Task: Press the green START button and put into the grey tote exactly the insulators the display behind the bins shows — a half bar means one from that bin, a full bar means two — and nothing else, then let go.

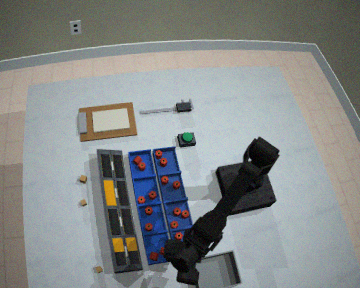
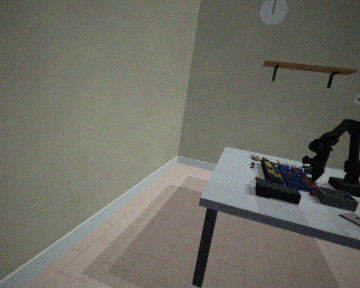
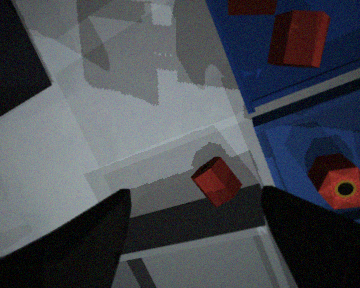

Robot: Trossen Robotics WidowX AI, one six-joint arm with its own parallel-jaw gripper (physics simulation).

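The green START button stands on a black base beyond the blue bins. The display shows a full amber bar at left in its second cell from the far end, and half bars at left and right in its nearest cell; its other cells are dark. Red insulators sit in the bins. One loose red insulator lies between the bins and the grey tote, close outside its wall. My gripper is open and empty, above this insulator. The arm hides part of the tote.
A clipboard and a grey caliper-like tool lie at the far end. Small wooden blocks lie left of the display. A long black box stands near the table's edge. The robot base stands right of the bins.
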